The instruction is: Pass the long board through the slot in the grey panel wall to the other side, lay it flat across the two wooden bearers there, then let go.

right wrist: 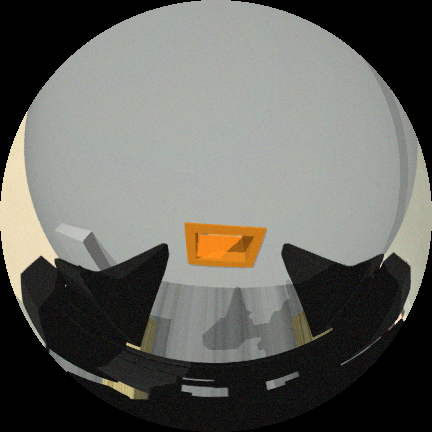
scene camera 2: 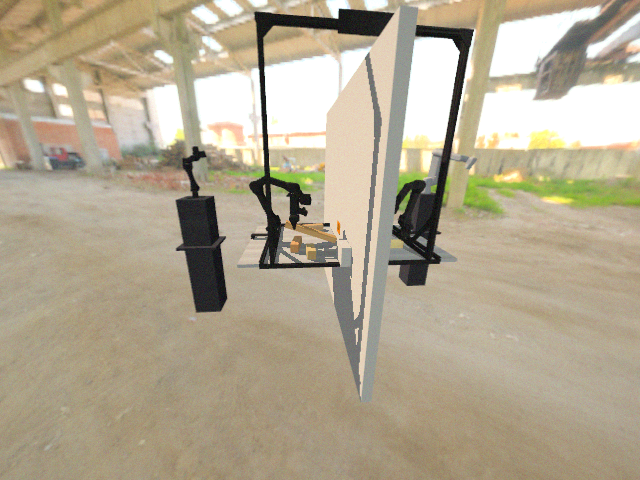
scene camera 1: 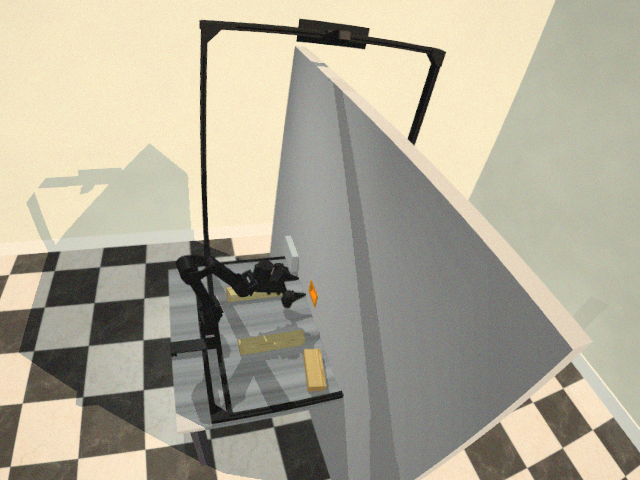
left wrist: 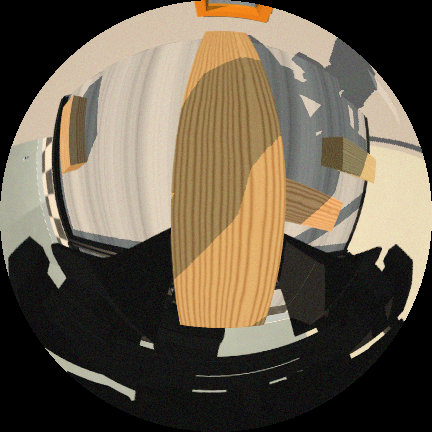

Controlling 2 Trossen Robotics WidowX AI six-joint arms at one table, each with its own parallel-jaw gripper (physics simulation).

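Places are measured from the left arm's base along level axes (x back, y down, z right), in metres.
Pixels of known places: left gripper, between the fingertips: (scene camera 2: 294,228) (left wrist: 224,232); right gripper, between the fingertips: (right wrist: 227,250) (scene camera 1: 302,286); right arm's base, origin of its link: (scene camera 2: 404,236) (scene camera 1: 208,328).
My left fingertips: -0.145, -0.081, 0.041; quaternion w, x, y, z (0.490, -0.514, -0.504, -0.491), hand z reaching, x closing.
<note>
Ahead of a thing's pixels: the offset from my left fingertips to its top centre, as dx, dy, dz. "pt": to the spot under its first point.
The long board (scene camera 2: 312,230) (left wrist: 227,150) is between the fingers of my left gripper (scene camera 2: 294,223) (left wrist: 224,232), which is shut on it near one end. In scene camera 2 the board slopes down from the gripper toward the panel wall (scene camera 1: 413,258) (scene camera 2: 351,155) (right wrist: 215,125). The orange-framed slot {pt -0.333, +0.022, +0.001} (scene camera 1: 313,297) (scene camera 2: 338,227) (left wrist: 232,14) (right wrist: 225,228) is beyond the board's far end in the left wrist view. My right gripper (scene camera 1: 301,286) (right wrist: 227,250) is open and empty, facing the slot from the other side. There lie two bearers, one nearer {-0.540, +0.056, -0.148} (scene camera 1: 271,342) (right wrist: 301,330), one farther (scene camera 1: 235,295) (right wrist: 149,335).
A loose wooden block {-0.411, +0.062, -0.295} (scene camera 1: 314,369) lies by the wall on the bearers' side. On the board's side lie several blocks, one at the left (left wrist: 75,132), others at the right (left wrist: 348,155) (left wrist: 312,205). A pale upright piece (scene camera 1: 292,253) (scene camera 2: 344,253) (right wrist: 75,232) stands at the wall.
</note>
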